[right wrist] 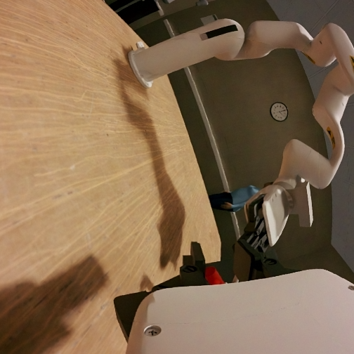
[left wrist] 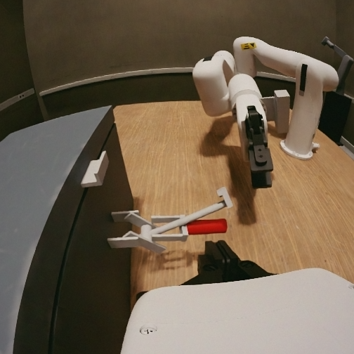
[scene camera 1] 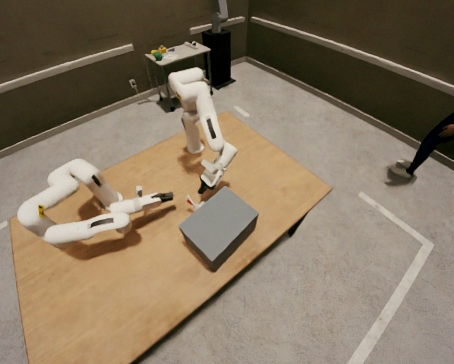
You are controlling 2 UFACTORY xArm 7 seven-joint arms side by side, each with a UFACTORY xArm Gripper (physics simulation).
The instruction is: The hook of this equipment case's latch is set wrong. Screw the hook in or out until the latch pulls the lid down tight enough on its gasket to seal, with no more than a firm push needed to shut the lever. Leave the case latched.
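Places are measured from the left arm's base along level axes (x ahead, y left, z up), in centimetres.
Where they show: left gripper, fingertip midpoint: (scene camera 1: 199, 193); right gripper, fingertip midpoint: (scene camera 1: 172, 195); left arm's base, origin of the base link: (scene camera 1: 195, 147); right arm's base, origin of the base link: (scene camera 1: 112, 201).
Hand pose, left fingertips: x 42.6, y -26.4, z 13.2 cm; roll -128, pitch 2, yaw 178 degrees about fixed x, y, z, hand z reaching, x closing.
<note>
Each offset is from my left fingertips to the top centre of the thing. "spot": to the spot under its first point. Level surfaces: height alone.
The grey case {spot: dx +24.3, dy -5.9, dz +7.5 cm} (scene camera 1: 220, 225) (left wrist: 85, 240) has its lid down. The white keeper (left wrist: 95, 172) is on the lid's edge. Below it, the latch lever's red handle {spot: dx -0.1, dy -6.2, dz -0.6 cm} (scene camera 1: 190, 200) (left wrist: 207, 226) (right wrist: 213, 276) sticks out from the case. The white hook (left wrist: 225, 197) on its rod points outward, away from the keeper. My left gripper (scene camera 1: 201, 191) (left wrist: 213, 256) is shut and empty, beside the handle, apart from it. My right gripper (scene camera 1: 171, 196) (right wrist: 216, 256) is open and empty, left of the latch in the scene view, with a gap to the handle. The hook's thread cannot be made out.
The case stands on the wooden table {dz -13.2 cm} (scene camera 1: 125, 290) (left wrist: 165, 145) near its front edge. The left arm (scene camera 1: 207, 112) (right wrist: 295, 160) rises behind the case, and the right arm (scene camera 1: 80, 232) (left wrist: 245, 95) is at the left. A cart (scene camera 1: 180, 56) stands beyond the table. A person's leg (scene camera 1: 425, 147) shows at the far right.
</note>
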